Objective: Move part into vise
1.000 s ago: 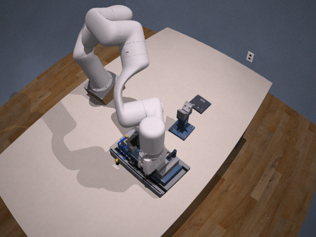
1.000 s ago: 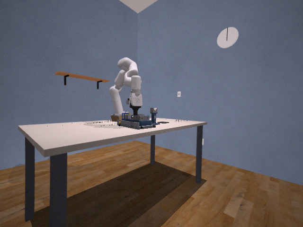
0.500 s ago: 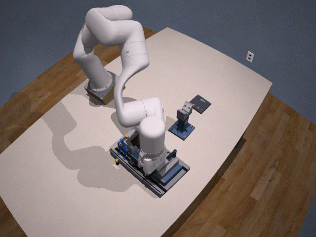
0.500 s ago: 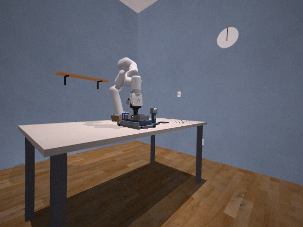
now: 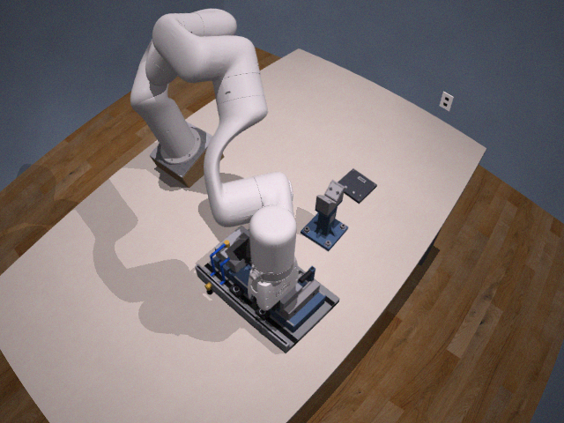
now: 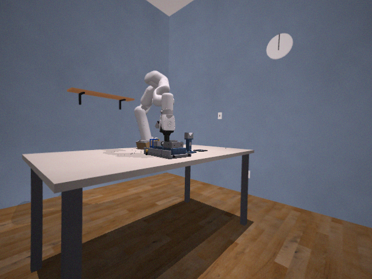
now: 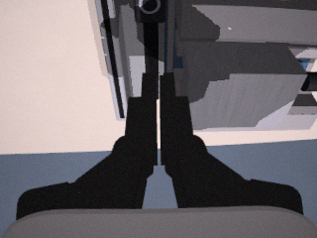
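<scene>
Right now my hand is 10 mm past the part, 40 mm to the right of it and 30 mm above it. Also, from my hand: fixed jaw: 20 mm ahead, 60 mm to the left, 40 mm below; work stop: 10 mm behind, 110 mm to the left, 30 mm below; moving jaw: 50 mm behind, 60 mm to the left, 40 mm below.
</scene>
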